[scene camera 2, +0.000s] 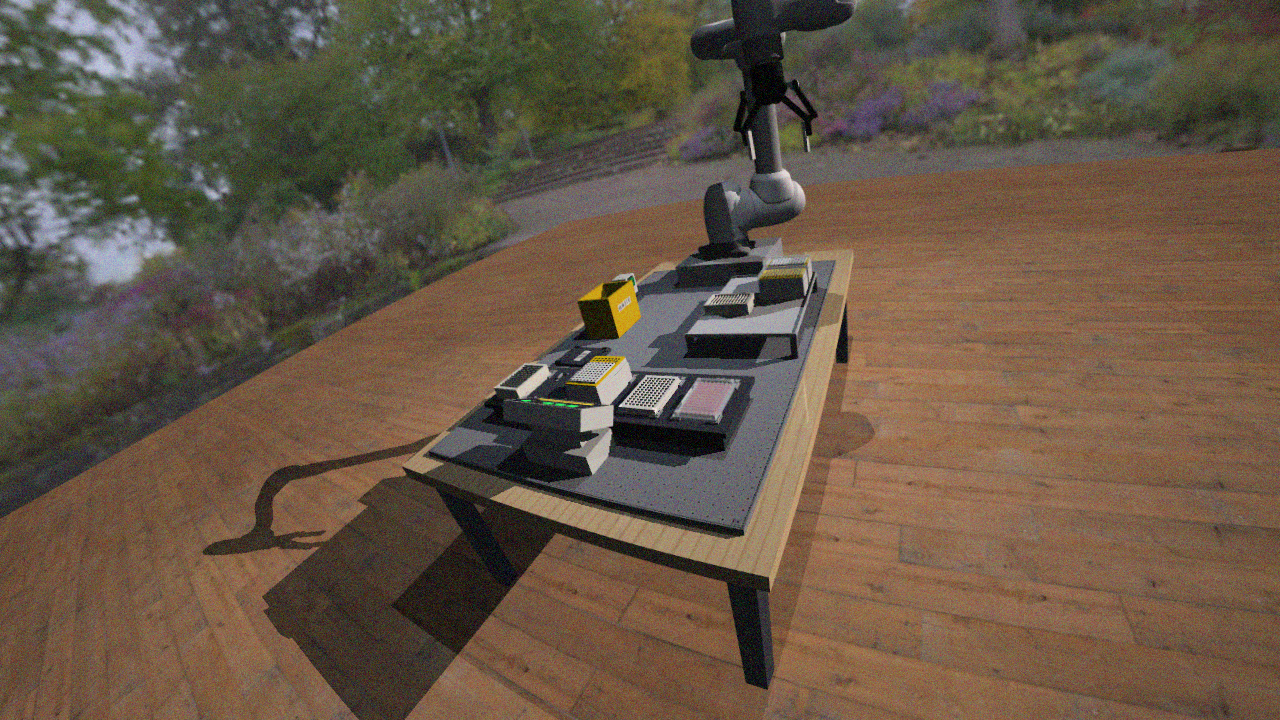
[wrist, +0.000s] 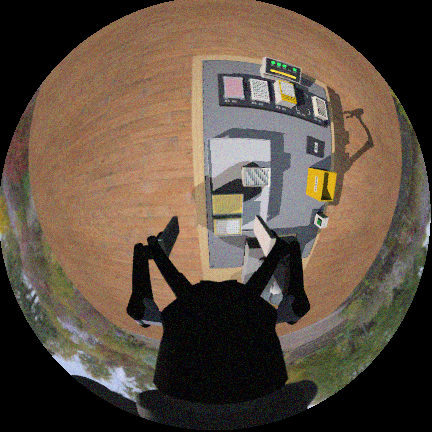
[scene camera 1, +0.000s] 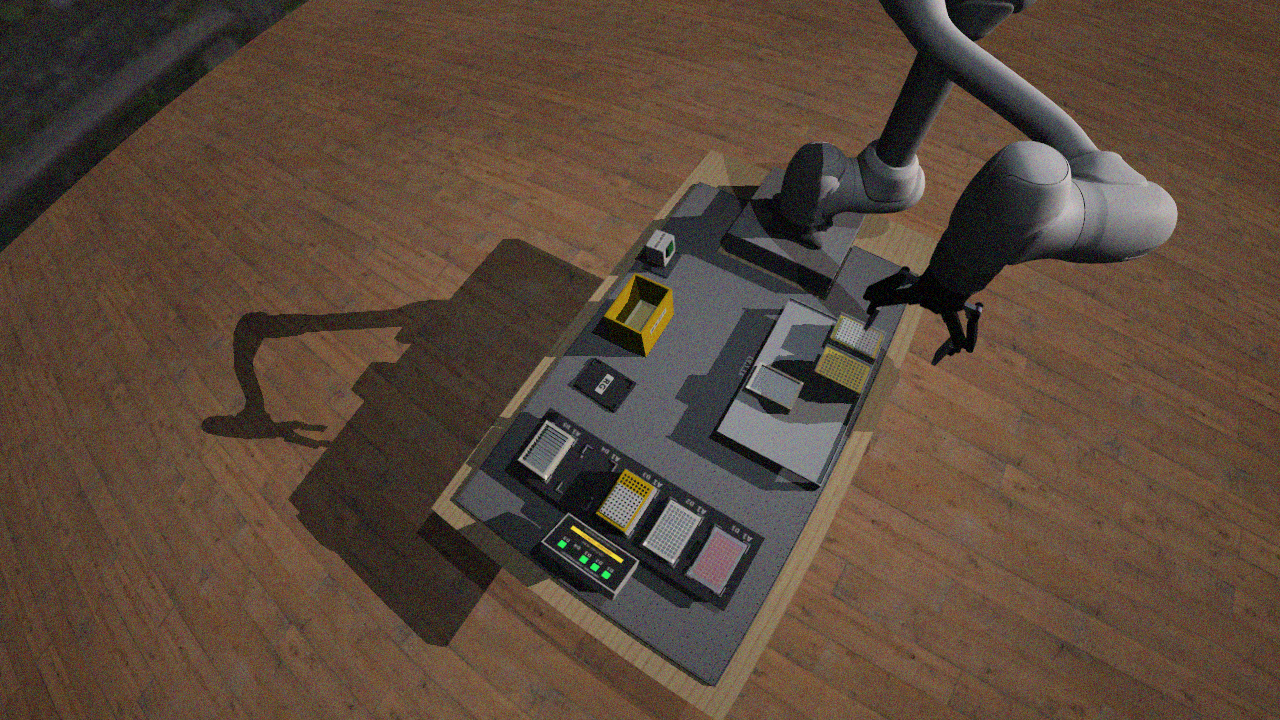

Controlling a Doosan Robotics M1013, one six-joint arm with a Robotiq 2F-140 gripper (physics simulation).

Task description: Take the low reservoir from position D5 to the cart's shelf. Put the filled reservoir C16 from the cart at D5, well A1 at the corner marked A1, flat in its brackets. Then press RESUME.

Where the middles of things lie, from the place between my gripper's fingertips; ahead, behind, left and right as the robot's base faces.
I see the grey cart shelf (scene camera 1: pixel 805 441) 4 cm behind my hand, 12 cm to the right of it and 39 cm below it. Round my hand: yellow box (wrist: pixel 320 184): 4 cm behind, 60 cm to the right, 38 cm below.
